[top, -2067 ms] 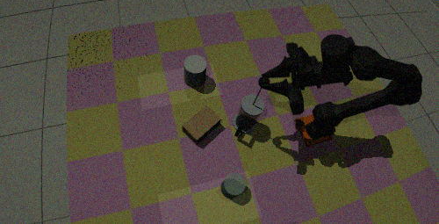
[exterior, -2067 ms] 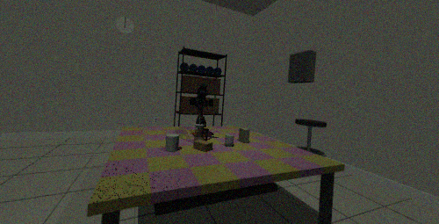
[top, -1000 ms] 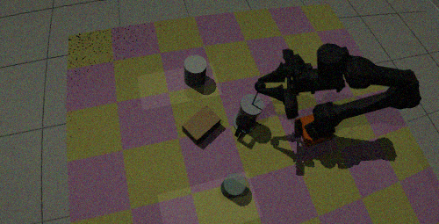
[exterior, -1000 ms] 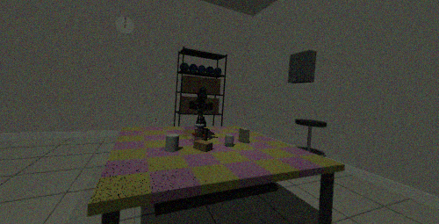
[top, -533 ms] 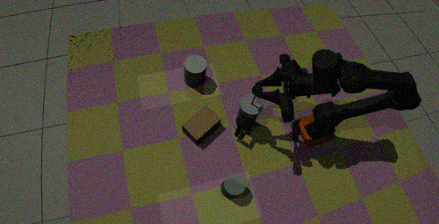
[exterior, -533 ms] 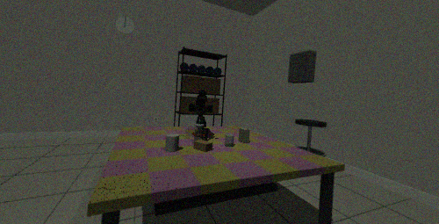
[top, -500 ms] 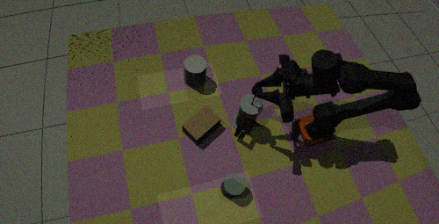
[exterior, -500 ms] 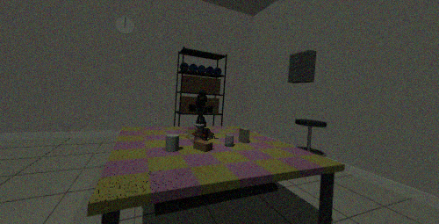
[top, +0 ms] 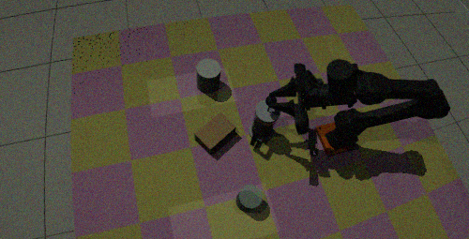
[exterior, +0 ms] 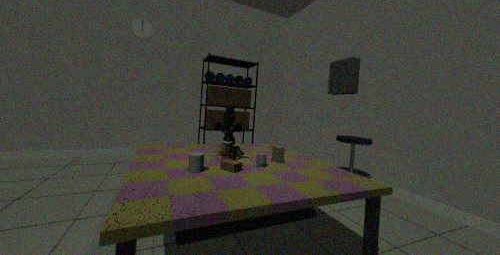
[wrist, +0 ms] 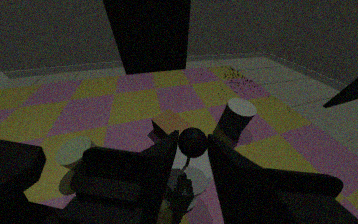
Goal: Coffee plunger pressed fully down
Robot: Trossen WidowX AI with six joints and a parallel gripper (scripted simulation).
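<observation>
Right now the coffee press is 100 mm below my gripper tip and 20 mm to the left of it. Round my gripper tip: tan box (170 mm below, 130 mm ahead, 30 mm to the right); then pale cup (190 mm to the left, 160 mm below, 130 mm ahead).
</observation>
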